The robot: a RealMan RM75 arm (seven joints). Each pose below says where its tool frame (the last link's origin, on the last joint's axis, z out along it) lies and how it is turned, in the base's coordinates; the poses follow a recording.
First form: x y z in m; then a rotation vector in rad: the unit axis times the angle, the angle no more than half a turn.
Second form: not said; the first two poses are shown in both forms.
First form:
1: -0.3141, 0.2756, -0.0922, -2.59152, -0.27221, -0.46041
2: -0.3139, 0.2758, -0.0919, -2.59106, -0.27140, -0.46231
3: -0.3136, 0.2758, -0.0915, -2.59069, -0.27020, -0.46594
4: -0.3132, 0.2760, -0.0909, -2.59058, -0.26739, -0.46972
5: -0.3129, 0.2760, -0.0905, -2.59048, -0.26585, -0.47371
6: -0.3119, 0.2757, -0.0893, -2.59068, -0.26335, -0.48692
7: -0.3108, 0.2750, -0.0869, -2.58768, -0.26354, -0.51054
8: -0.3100, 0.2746, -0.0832, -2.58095, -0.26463, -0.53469
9: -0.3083, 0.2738, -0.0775, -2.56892, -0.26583, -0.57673
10: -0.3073, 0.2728, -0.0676, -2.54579, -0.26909, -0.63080
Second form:
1: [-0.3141, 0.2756, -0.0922], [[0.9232, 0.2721, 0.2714], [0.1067, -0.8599, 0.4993], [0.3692, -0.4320, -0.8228]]
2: [-0.3139, 0.2758, -0.0919], [[0.9228, 0.2719, 0.2728], [0.1057, -0.8599, 0.4994], [0.3704, -0.4321, -0.8223]]
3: [-0.3136, 0.2758, -0.0915], [[0.9221, 0.2717, 0.2755], [0.1042, -0.8601, 0.4993], [0.3726, -0.4317, -0.8214]]
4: [-0.3132, 0.2760, -0.0909], [[0.9216, 0.2703, 0.2786], [0.1016, -0.8607, 0.4989], [0.3747, -0.4315, -0.8206]]
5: [-0.3129, 0.2760, -0.0905], [[0.9208, 0.2698, 0.2816], [0.0998, -0.8611, 0.4985], [0.3770, -0.4309, -0.8199]]
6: [-0.3119, 0.2757, -0.0893], [[0.9179, 0.2698, 0.2911], [0.0960, -0.8626, 0.4967], [0.3851, -0.4280, -0.8176]]
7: [-0.3108, 0.2750, -0.0869], [[0.9116, 0.2735, 0.3070], [0.0919, -0.8633, 0.4962], [0.4007, -0.4242, -0.8121]]
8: [-0.3100, 0.2746, -0.0832], [[0.9046, 0.2785, 0.3227], [0.0876, -0.8623, 0.4987], [0.4172, -0.4228, -0.8045]]
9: [-0.3083, 0.2738, -0.0775], [[0.8917, 0.2869, 0.3500], [0.0797, -0.8608, 0.5026], [0.4455, -0.4203, -0.7905]]
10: [-0.3073, 0.2728, -0.0676], [[0.8731, 0.3006, 0.3838], [0.0690, -0.8556, 0.5130], [0.4826, -0.4214, -0.7678]]
